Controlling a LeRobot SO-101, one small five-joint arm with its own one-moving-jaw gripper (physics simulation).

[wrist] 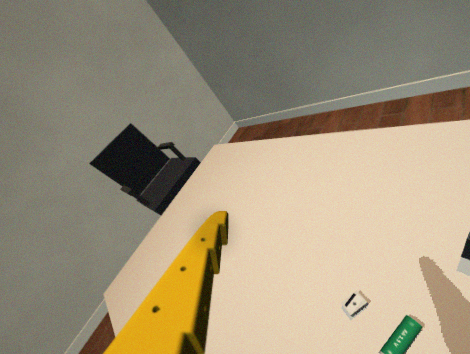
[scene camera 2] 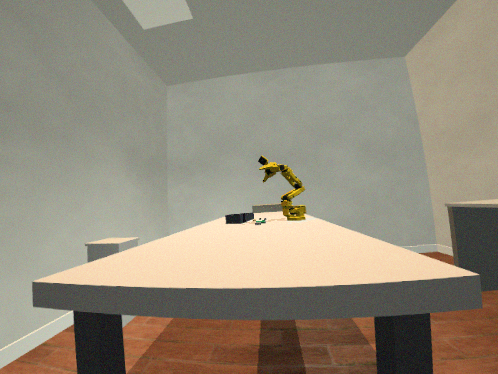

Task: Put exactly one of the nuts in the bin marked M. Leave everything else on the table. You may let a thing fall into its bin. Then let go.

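Seen in the pictures: hand at its tool point: (wrist: 227, 223) (scene camera 2: 259, 169); arm's base at its link origin: (scene camera 2: 292, 219).
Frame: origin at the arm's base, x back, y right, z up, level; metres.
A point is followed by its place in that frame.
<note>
My gripper (scene camera 2: 262, 174) @[x -0.149, y -0.127, z 0.260 m] is fully open and empty, raised high above the table. In the wrist view one notched yellow jaw (wrist: 192, 270) @[x -0.132, y -0.116, z 0.273 m] shows, and the other is out of the picture. Dark bins (scene camera 2: 235, 218) @[x -0.295, y -0.051, z 0.028 m] stand on the table left of the arm in the scene view; no M marking can be read. Small things (scene camera 2: 260, 221) @[x -0.164, y -0.100, z 0.011 m] lie between the bins and the arm base, too small to tell apart. No nut can be made out for certain in either view.
A small whitish block with a dark slot (wrist: 355, 304) @[x -0.173, y -0.137, z 0.011 m] and a green cylinder with lettering (wrist: 402, 335) @[x -0.166, y -0.092, z 0.014 m] lie on the table (scene camera 2: 260, 260) @[x -0.139, y -0.634, z 0.000 m] (wrist: 300, 215) @[x -0.274, y -0.254, z 0.000 m] at the wrist view's lower right. A black chair (wrist: 132, 160) stands beyond the table edge.
</note>
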